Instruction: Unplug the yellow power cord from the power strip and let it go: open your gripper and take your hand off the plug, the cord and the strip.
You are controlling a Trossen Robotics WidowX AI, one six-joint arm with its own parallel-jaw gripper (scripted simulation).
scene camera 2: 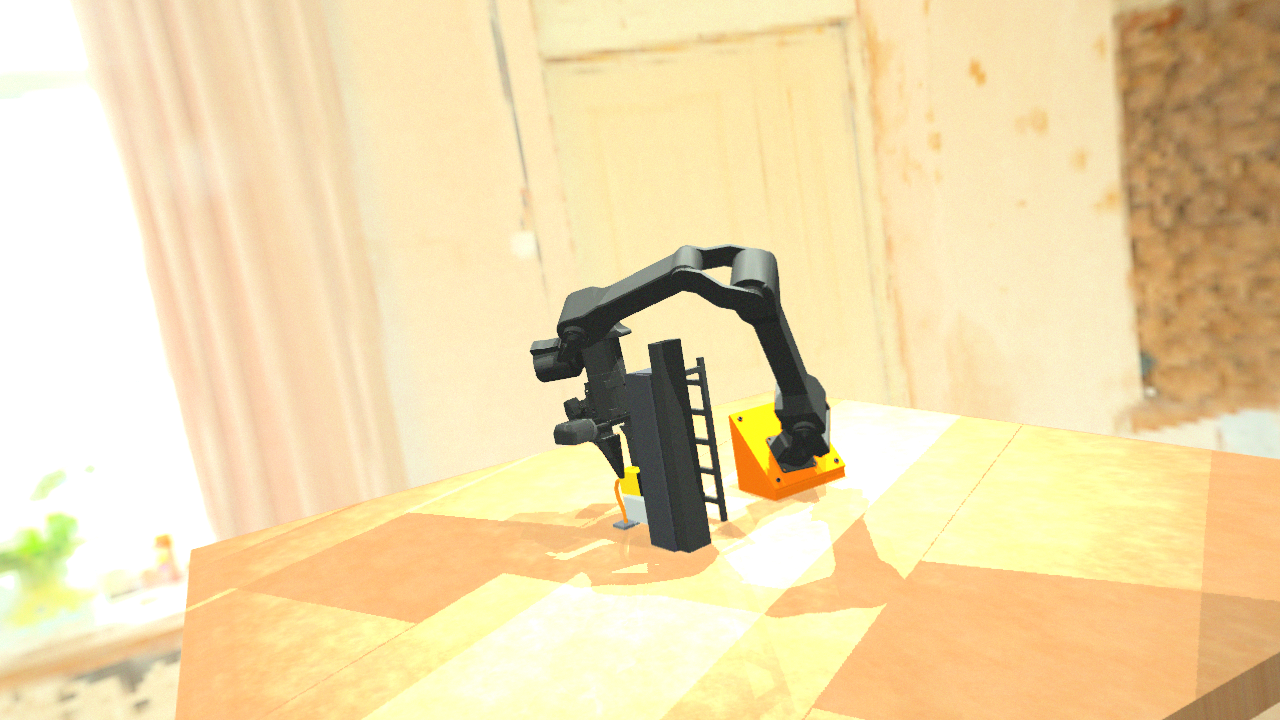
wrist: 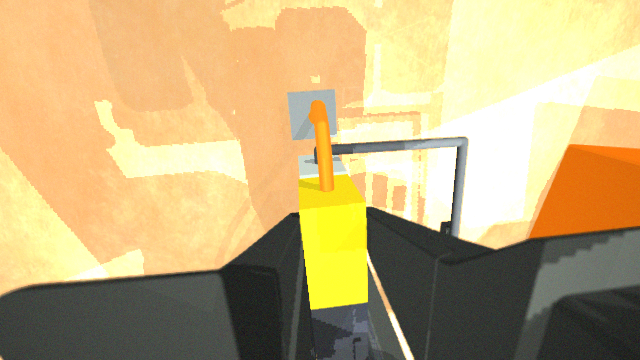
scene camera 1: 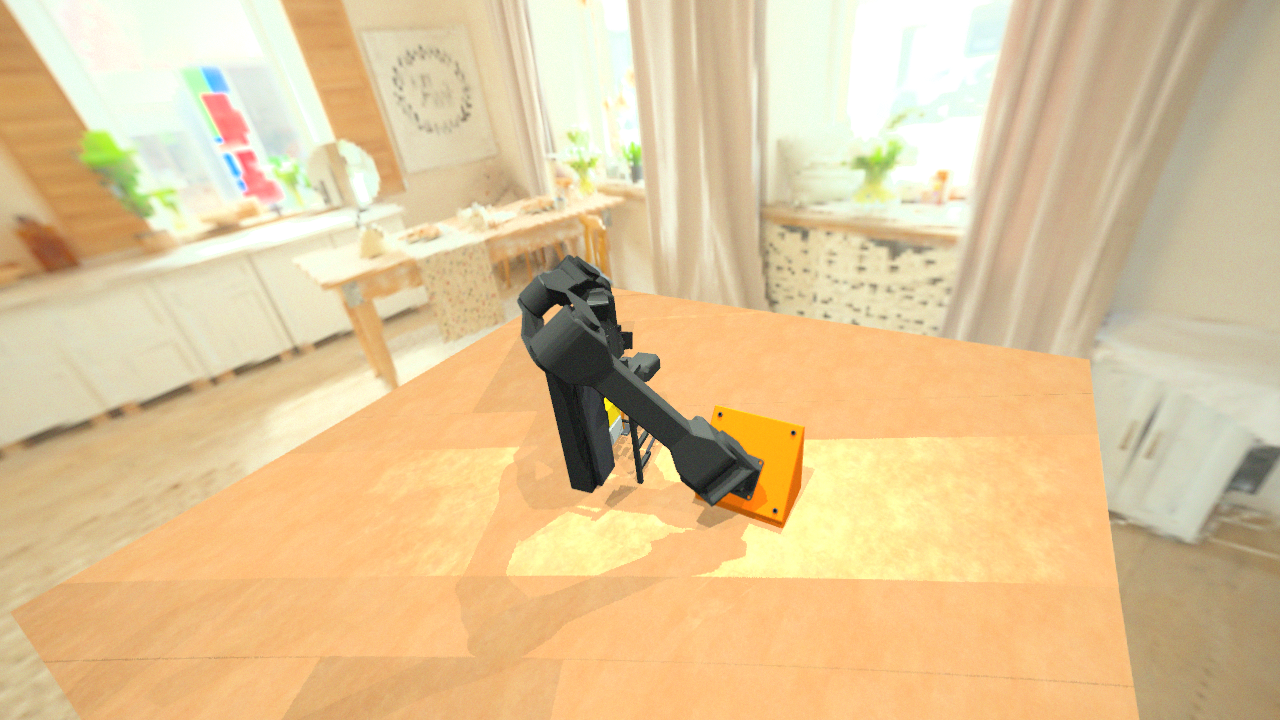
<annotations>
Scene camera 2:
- gripper: 629,475
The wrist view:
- gripper: 331,220
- yellow plug: 333,224
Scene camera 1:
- gripper: 610,404
</annotations>
